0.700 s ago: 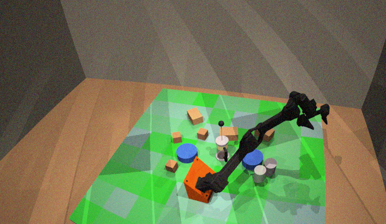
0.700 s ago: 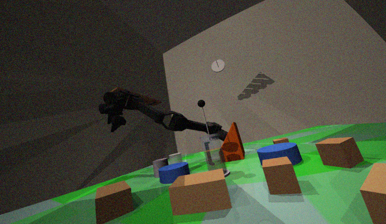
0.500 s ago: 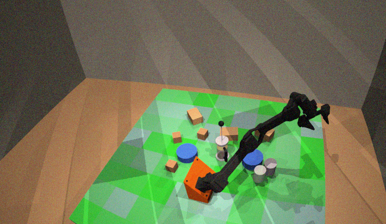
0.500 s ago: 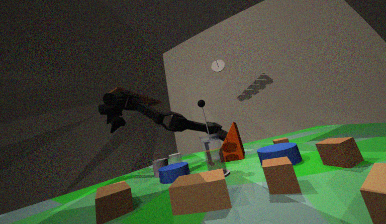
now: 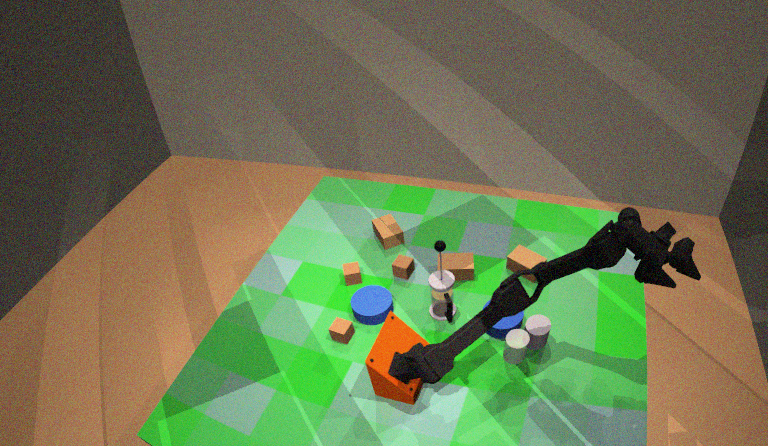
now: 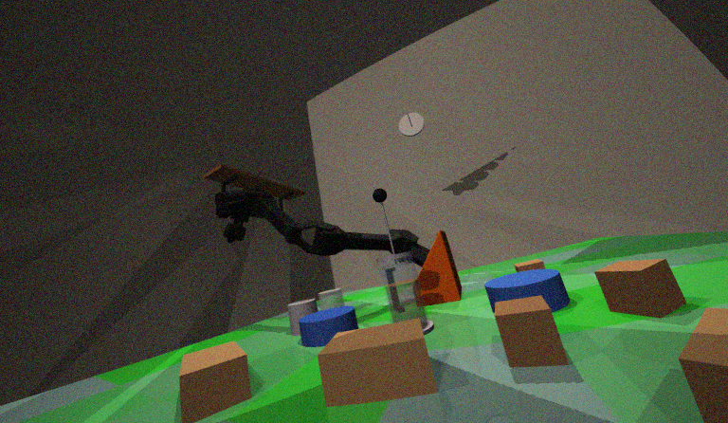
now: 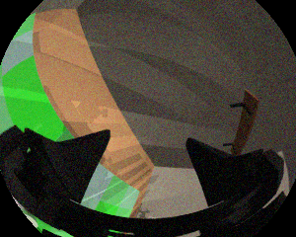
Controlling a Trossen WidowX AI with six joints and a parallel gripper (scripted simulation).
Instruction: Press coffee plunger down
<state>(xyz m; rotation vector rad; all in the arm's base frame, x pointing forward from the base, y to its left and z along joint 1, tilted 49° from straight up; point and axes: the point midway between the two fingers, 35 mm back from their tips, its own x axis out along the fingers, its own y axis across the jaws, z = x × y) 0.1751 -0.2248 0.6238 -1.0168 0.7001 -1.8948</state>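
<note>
My gripper tip is 60 cm to the right of the coffee press, 21 cm above it and 12 cm short of it.
</note>
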